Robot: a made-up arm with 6 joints. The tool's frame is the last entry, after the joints.
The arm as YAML. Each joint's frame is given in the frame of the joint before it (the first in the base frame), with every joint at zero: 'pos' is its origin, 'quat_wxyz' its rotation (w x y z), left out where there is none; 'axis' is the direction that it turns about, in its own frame. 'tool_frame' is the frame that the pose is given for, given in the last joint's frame.
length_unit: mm
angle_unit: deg
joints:
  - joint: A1
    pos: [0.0, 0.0, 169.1]
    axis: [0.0, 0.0, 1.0]
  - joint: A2
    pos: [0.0, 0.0, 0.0]
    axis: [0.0, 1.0, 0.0]
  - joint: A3
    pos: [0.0, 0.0, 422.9]
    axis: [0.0, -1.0, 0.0]
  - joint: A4
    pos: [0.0, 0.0, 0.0]
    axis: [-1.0, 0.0, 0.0]
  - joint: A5
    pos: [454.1, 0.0, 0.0]
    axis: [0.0, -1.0, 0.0]
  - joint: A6
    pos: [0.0, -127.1, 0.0]
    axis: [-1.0, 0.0, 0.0]
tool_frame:
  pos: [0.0, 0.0, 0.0]
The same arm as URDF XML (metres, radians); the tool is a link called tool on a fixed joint. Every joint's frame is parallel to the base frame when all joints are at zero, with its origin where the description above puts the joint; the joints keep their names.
<robot name="arm">
  <joint name="A1" type="continuous">
    <parent link="base"/>
    <child link="link1"/>
    <origin xyz="0.0000 0.0000 0.1691"/>
    <axis xyz="0 0 1"/>
  </joint>
  <joint name="A2" type="continuous">
    <parent link="link1"/>
    <child link="link2"/>
    <origin xyz="0.0000 0.0000 0.0000"/>
    <axis xyz="0 1 0"/>
  </joint>
  <joint name="A3" type="continuous">
    <parent link="link2"/>
    <child link="link3"/>
    <origin xyz="0.0000 0.0000 0.4229"/>
    <axis xyz="0 -1 0"/>
  </joint>
  <joint name="A4" type="continuous">
    <parent link="link3"/>
    <child link="link4"/>
    <origin xyz="0.0000 0.0000 0.0000"/>
    <axis xyz="-1 0 0"/>
  </joint>
  <joint name="A5" type="continuous">
    <parent link="link4"/>
    <child link="link5"/>
    <origin xyz="0.4541 0.0000 0.0000"/>
    <axis xyz="0 -1 0"/>
  </joint>
  <joint name="A6" type="continuous">
    <parent link="link5"/>
    <child link="link6"/>
    <origin xyz="0.0000 -0.1271 0.0000"/>
    <axis xyz="-1 0 0"/>
  </joint>
  <joint name="tool_joint" type="fixed">
    <parent link="link6"/>
    <child link="tool"/>
    <origin xyz="0.0000 0.0000 0.0000"/>
  </joint>
  <link name="base"/>
  <link name="link1"/>
  <link name="link2"/>
  <link name="link3"/>
  <link name="link4"/>
  <link name="link5"/>
  <link name="link6"/>
  <link name="tool"/>
</robot>

